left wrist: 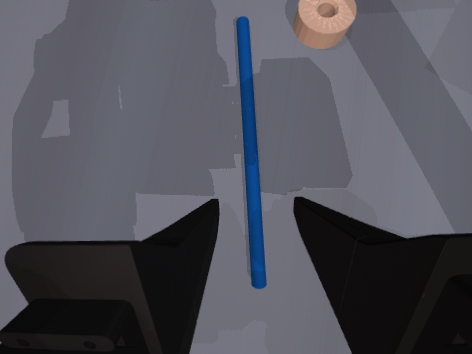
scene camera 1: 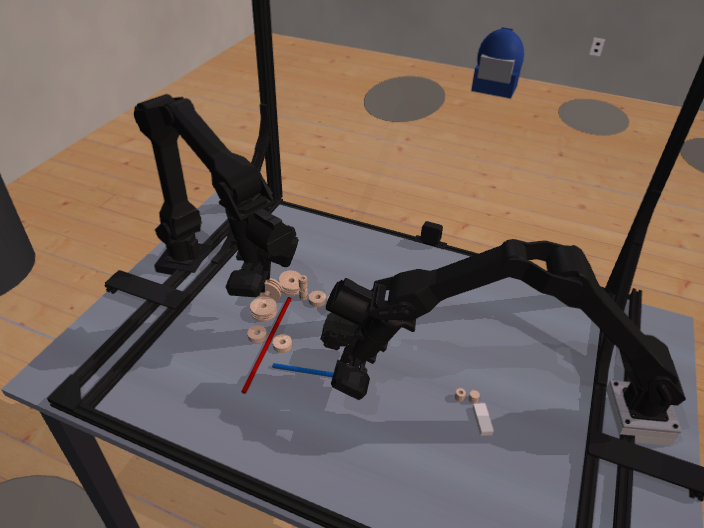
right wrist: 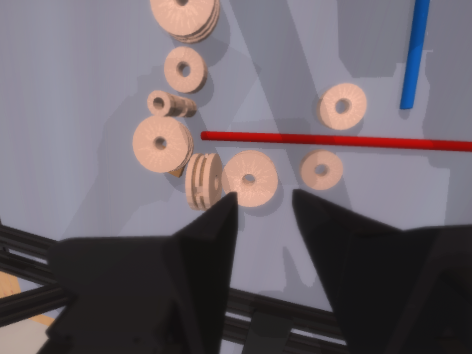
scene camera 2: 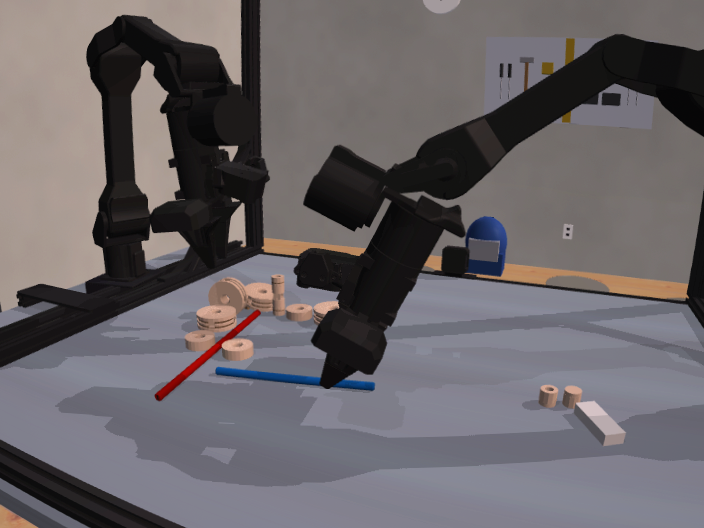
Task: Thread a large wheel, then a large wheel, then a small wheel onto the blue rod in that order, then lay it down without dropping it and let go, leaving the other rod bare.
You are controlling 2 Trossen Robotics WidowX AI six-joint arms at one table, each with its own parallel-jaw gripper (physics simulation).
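Seen in the pictures: left gripper, fingertip midpoint: [left wrist: 256, 205] [scene camera 2: 329, 376]; right gripper, fingertip midpoint: [scene camera 1: 264, 285] [right wrist: 264, 197] [scene camera 2: 217, 263]; left arm's base, link origin: [scene camera 1: 644, 404]; right arm's base, link origin: [scene camera 1: 183, 254] [scene camera 2: 125, 275].
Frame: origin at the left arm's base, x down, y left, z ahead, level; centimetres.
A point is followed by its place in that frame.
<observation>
The bare blue rod [scene camera 1: 301, 369] {x 3.6, y -3.5, z 63.0 cm} [scene camera 2: 267, 375] {x 3.7, y -3.4, z 62.6 cm} [left wrist: 248, 120] {x 3.6, y -3.5, z 61.1 cm} [right wrist: 415, 60] {x 3.6, y -4.0, z 65.0 cm} lies flat on the table. My left gripper [scene camera 2: 326, 385] {x 3.3, y -3.3, z 55.7 cm} [left wrist: 256, 205] {x 3.3, y -3.3, z 55.7 cm} is open around its near end in the left wrist view, with a gap on both sides. Large wheels lie in stacks [scene camera 1: 263, 306] {x 3.3, y -19.2, z 73.9 cm} [scene camera 2: 216, 315] {x 2.5, y -17.2, z 73.2 cm} [right wrist: 250, 178] {x 4.2, y -18.7, z 74.4 cm}, and an upright group of them [scene camera 2: 225, 295] {x 1.6, y -23.0, z 73.8 cm} [right wrist: 205, 181] {x -0.9, y -21.8, z 72.4 cm} stands beside. Small wheels [scene camera 2: 237, 348] {x 3.1, y -8.5, z 67.6 cm} [right wrist: 342, 106] {x 4.2, y -9.2, z 67.9 cm} [left wrist: 320, 35] {x 3.4, y -9.1, z 66.2 cm} lie flat. My right gripper [scene camera 2: 211, 265] {x -5.1, y -17.0, z 72.5 cm} [right wrist: 264, 197] {x -5.1, y -17.0, z 72.5 cm} is open and empty above the table near the large wheels. The other rod, red [scene camera 1: 266, 345] {x 3.6, y -8.7, z 71.0 cm} [scene camera 2: 207, 356] {x 3.8, y -7.2, z 71.0 cm} [right wrist: 335, 140] {x 3.6, y -10.3, z 70.9 cm}, is bare.
A narrow column of small cylinders [scene camera 1: 303, 288] {x 0.9, y -23.3, z 65.8 cm} [scene camera 2: 278, 295] {x 1.4, y -23.5, z 65.8 cm} [right wrist: 172, 105] {x -1.0, y -23.3, z 66.3 cm} stands among the wheels. Two short cylinders [scene camera 2: 548, 395] {x 3.1, y -0.2, z 32.7 cm} [scene camera 2: 572, 396] {x 3.1, y -0.1, z 30.2 cm} and a white block [scene camera 1: 483, 419] {x 3.3, y 4.1, z 28.5 cm} [scene camera 2: 599, 423] {x 3.3, y 4.7, z 28.9 cm} are at the right. A dark frame [scene camera 1: 227, 471] {x 3.0, y 19.4, z 71.4 cm} edges the table.
</observation>
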